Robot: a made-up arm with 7 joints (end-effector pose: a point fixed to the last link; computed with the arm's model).
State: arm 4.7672 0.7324 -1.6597 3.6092 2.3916 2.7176 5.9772
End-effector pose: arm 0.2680 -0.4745 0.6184 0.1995 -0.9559 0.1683 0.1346
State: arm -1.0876 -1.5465 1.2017 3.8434 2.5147 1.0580 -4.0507
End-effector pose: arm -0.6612 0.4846 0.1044 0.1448 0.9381 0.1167 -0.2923
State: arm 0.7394 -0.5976 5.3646 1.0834 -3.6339 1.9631 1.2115
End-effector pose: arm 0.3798 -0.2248 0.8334 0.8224 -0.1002 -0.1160 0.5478
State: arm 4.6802 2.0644 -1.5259 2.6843 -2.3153 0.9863 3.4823
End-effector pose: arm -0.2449 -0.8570 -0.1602 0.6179 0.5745 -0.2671 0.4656
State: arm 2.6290 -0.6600 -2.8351 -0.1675 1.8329 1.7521 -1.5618
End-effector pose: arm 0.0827 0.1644 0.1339 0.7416 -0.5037 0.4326 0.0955
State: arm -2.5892 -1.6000 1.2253 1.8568 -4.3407 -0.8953 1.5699
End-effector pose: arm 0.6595 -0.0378 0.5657 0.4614 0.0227 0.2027 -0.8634
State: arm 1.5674 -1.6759 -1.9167 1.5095 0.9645 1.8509 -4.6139
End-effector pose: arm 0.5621 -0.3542 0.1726 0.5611 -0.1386 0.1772 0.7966
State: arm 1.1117 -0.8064 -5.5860 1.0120 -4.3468 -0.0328 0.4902
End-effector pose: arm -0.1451 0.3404 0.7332 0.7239 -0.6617 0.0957 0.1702
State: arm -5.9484 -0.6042 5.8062 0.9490 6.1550 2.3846 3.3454
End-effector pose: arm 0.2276 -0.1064 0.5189 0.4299 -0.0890 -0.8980 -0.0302
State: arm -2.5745 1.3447 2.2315 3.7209 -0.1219 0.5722 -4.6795
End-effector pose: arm -0.8535 -0.2322 0.2563 0.4264 0.6454 0.0048 -0.6337
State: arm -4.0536 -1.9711 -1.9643 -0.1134 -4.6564 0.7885 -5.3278
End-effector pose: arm -0.0327 0.2144 0.3274 0.1911 -0.0191 -0.2324 -0.9535
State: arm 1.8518 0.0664 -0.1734 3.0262 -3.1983 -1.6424 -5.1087
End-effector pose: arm -0.0210 0.1935 0.9287 0.1133 -0.1822 0.7689 0.6023
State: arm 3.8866 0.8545 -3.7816 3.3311 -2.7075 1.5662 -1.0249
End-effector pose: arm -0.6451 -0.4695 0.6642 0.2595 0.6880 -0.6677 -0.1164
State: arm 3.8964 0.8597 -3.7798 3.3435 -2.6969 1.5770 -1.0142
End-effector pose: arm -0.6429 -0.4759 0.6520 0.2493 0.6898 -0.6715 -0.1049
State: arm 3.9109 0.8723 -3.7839 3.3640 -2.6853 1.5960 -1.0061
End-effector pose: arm -0.6417 -0.4839 0.6290 0.2281 0.6938 -0.6766 -0.0934
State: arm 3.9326 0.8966 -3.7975 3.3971 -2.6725 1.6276 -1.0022
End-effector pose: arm -0.6412 -0.4934 0.5894 0.1897 0.7003 -0.6832 -0.0826
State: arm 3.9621 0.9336 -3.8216 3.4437 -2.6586 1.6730 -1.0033
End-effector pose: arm -0.6392 -0.5023 0.5326 0.1326 0.7078 -0.6900 -0.0732
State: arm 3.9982 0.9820 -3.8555 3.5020 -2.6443 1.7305 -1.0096
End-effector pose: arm -0.6331 -0.5073 0.4624 0.0593 0.7133 -0.6951 -0.0664
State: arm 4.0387 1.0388 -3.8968 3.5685 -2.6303 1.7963 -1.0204
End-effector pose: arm -0.6212 -0.5051 0.3859 0.0246 -0.7138 0.6971 0.0627
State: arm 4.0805 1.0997 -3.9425 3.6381 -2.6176 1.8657 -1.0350
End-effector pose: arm -0.6039 -0.4944 0.3115 0.1116 -0.7073 0.6952 0.0623
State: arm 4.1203 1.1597 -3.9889 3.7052 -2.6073 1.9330 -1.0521
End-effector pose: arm -0.5836 -0.4764 0.2468 0.1936 -0.6941 0.6903 0.0648
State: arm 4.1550 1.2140 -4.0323 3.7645 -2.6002 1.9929 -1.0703
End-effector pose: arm -0.5638 -0.4549 0.1963 0.2637 -0.6768 0.6839 0.0692
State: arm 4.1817 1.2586 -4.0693 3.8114 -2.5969 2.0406 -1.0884
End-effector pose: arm -0.5478 -0.4339 0.1611 0.3177 -0.6592 0.6775 0.0744
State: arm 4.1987 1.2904 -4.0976 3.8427 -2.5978 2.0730 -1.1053
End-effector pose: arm -0.5378 -0.4170 0.1401 0.3535 -0.6456 0.6722 0.0799
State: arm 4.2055 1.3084 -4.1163 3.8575 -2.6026 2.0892 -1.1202
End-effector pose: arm -0.5347 -0.4061 0.1309 0.3719 -0.6382 0.6687 0.0852
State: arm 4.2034 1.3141 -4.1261 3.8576 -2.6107 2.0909 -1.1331
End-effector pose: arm -0.5378 -0.4009 0.1305 0.3756 -0.6375 0.6665 0.0904
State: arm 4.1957 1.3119 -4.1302 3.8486 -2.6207 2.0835 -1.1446
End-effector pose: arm -0.5446 -0.3995 0.1355 0.3704 -0.6411 0.6653 0.0955
